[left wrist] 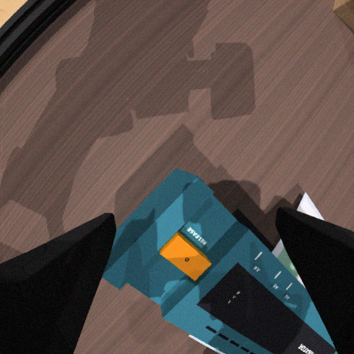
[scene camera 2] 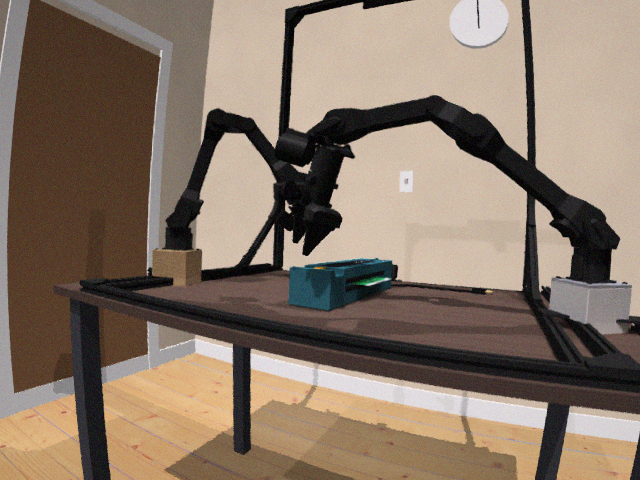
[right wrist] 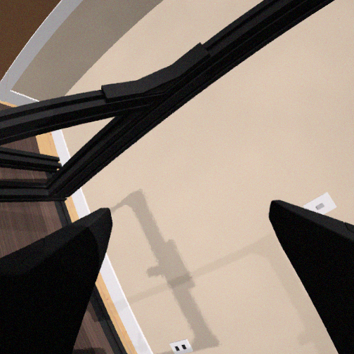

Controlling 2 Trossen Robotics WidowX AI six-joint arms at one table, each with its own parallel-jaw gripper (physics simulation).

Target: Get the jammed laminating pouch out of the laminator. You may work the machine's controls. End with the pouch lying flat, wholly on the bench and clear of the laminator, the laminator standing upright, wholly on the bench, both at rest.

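Where they show: left gripper, fingertip midpoint: (scene camera 2: 299, 248); left arm's base at its link origin: (scene camera 2: 590, 280); right arm's base at its link origin: (scene camera 2: 177, 249).
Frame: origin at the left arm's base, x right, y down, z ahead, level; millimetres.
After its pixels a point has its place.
Note:
The teal laminator (scene camera 2: 310, 297) {x 165, y 63, z 502 mm} (left wrist: 235, 247) stands upright on the bench. Its orange release rocker (scene camera 2: 320, 268) {x 200, y 8, z 482 mm} (left wrist: 186, 256) shows on top, near one end. The pouch (scene camera 2: 372, 282) {x 302, y 49, z 348 mm} (left wrist: 306, 204) is in the laminator; a green and white part sticks out of the slot in the scene view, and a white edge also shows at the opposite side in the left wrist view. My left gripper (scene camera 2: 301, 246) {x 184, y -32, z 526 mm} (left wrist: 195, 219) is open and empty, above the rocker end of the laminator. My right gripper (scene camera 2: 286, 223) (right wrist: 191, 212) is open and empty, well above the bench, its wrist view facing the wall.
The right arm's wrist is close behind the left wrist in the scene view. A dark cord with a plug (scene camera 2: 488, 291) {x 358, y 77, z 8 mm} lies behind the laminator. Black frame rails (scene camera 2: 310, 333) {x -69, y 69, z 511 mm} edge the bench (scene camera 2: 413, 315) {x 119, y 86, z 304 mm}; a wooden block (scene camera 2: 175, 266) {x 377, y 36, z 844 mm} and a pale block (scene camera 2: 589, 304) {x -50, y 33, z 46 mm} carry the arms.

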